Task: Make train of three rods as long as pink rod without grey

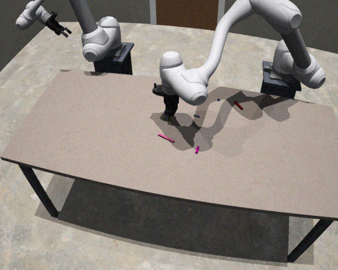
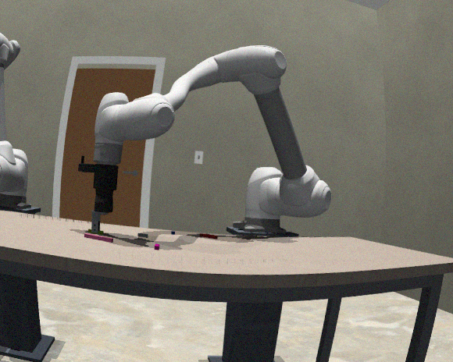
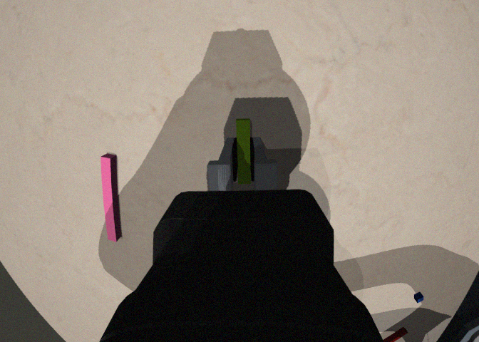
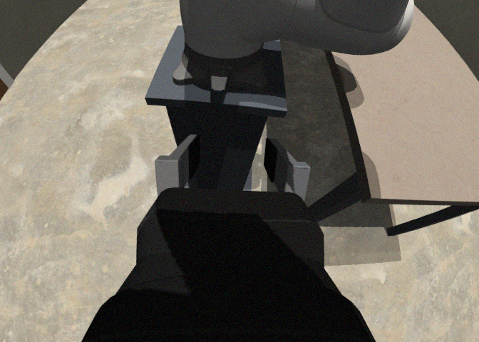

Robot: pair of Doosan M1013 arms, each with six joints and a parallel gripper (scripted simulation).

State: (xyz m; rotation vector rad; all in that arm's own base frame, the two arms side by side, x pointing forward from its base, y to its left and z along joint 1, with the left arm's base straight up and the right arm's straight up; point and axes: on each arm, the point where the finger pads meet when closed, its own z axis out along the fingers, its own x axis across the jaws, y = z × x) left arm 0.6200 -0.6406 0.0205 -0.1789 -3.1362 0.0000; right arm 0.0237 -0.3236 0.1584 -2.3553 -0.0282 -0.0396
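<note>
Now: left hand 13 cm short of the pink rod, 3 cm to the right of it and 2 cm above it. Also, from my left hand: blue rod (22 cm behind, 25 cm to the left, 2 cm below); lime rod (2 cm below); grey rod (6 cm behind, 15 cm to the left, 2 cm below).
</note>
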